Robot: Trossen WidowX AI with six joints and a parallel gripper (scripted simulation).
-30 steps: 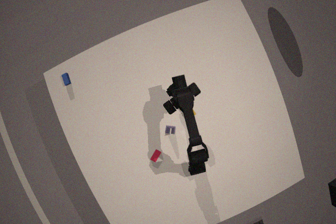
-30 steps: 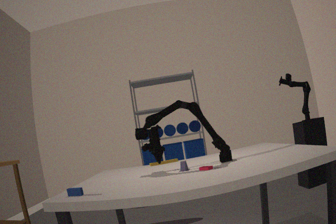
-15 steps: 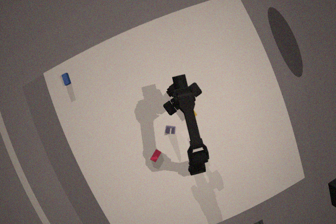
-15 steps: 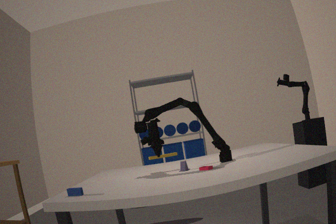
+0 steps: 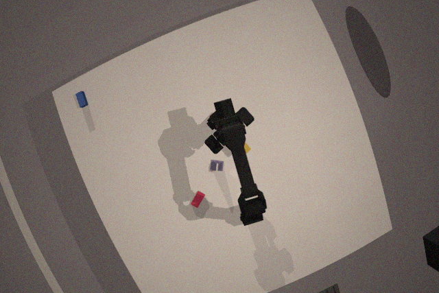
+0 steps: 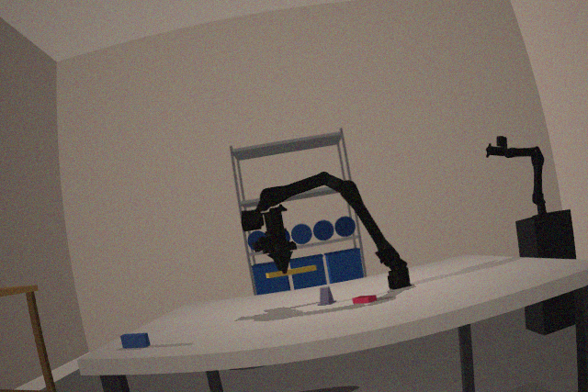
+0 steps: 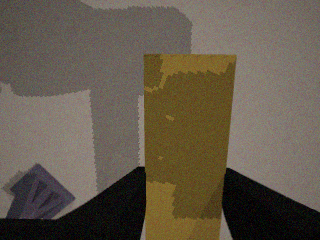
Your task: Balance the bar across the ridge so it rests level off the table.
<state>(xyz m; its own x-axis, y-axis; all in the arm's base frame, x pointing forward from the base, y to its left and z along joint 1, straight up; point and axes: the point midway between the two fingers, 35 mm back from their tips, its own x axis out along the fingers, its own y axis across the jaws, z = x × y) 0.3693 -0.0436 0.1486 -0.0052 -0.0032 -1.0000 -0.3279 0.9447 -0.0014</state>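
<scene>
Now: the yellow bar 30 mm behind my gripper tip and 10 mm to the right of it. Round my gripper tip: blue block 370 mm ahead, 540 mm to the left, 100 mm below; red block 230 mm behind, 230 mm to the left, 110 mm below.
</scene>
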